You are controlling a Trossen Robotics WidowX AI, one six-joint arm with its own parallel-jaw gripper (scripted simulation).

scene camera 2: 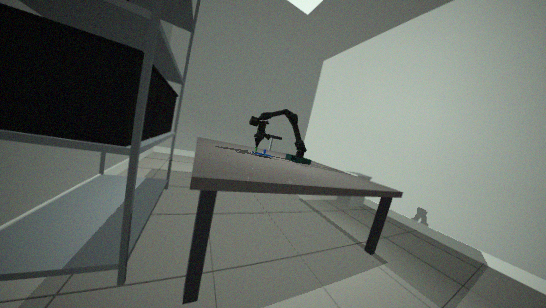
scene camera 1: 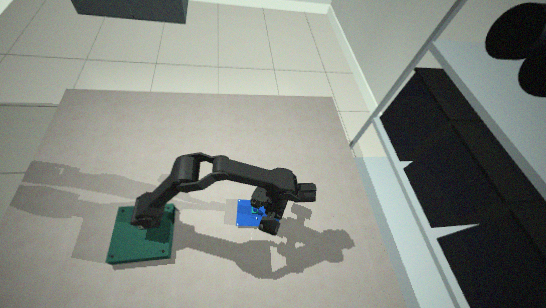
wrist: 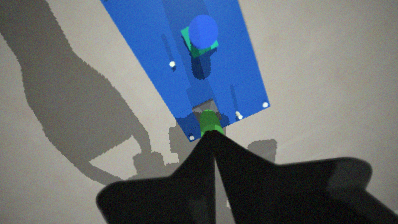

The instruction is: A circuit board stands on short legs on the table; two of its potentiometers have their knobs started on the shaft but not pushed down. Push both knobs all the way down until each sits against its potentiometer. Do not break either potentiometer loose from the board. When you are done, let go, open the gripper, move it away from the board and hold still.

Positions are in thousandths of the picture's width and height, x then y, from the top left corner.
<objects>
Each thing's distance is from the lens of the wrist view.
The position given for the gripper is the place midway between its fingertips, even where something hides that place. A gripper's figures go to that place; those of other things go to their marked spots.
gripper (wrist: 531,605): 11 cm
blue knob (wrist: 511,141): 10 cm
</objects>
